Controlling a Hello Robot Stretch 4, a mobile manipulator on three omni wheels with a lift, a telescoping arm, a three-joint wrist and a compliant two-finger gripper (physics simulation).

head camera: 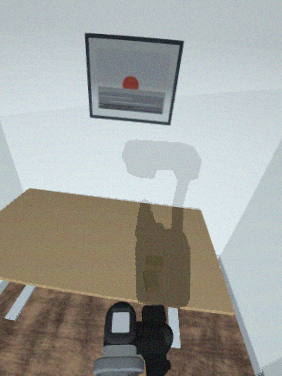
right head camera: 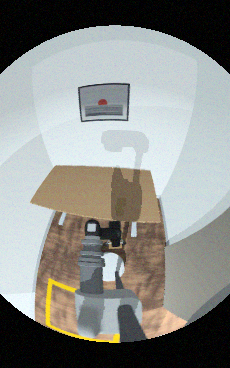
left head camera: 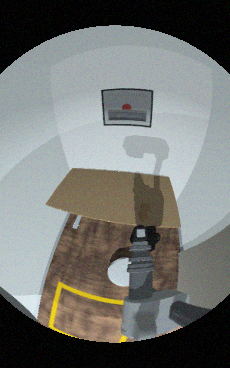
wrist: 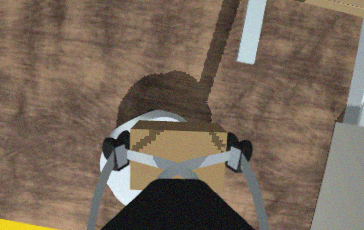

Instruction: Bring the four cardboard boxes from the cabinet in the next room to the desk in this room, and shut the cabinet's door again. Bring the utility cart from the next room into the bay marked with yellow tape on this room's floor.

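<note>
My gripper (wrist: 177, 144) (right head camera: 115, 243) is shut on a cardboard box (wrist: 178, 141) in the wrist view, one fingertip pad at each side. It holds the box above the floor, in front of the desk's near edge. The desk (head camera: 75, 240) (left head camera: 95, 192) (right head camera: 75, 190) has a light brown top. On its right part, under my shadow, a small cardboard shape (head camera: 151, 275) (right head camera: 121, 204) shows dimly; whether it is one box or more is unclear. Yellow tape (left head camera: 54, 307) (right head camera: 48, 305) marks the bay behind and left of the gripper. The cabinet and the cart do not show.
White walls stand close behind the desk and at both sides, with a framed picture (head camera: 131, 102) above the desk. A grey-brown panel (left head camera: 202, 265) (right head camera: 192, 270) (wrist: 340, 180) stands at the right. Desk legs (head camera: 174, 327) (wrist: 251, 35) reach the wooden floor. My round white base (left head camera: 118, 272) is below the arm.
</note>
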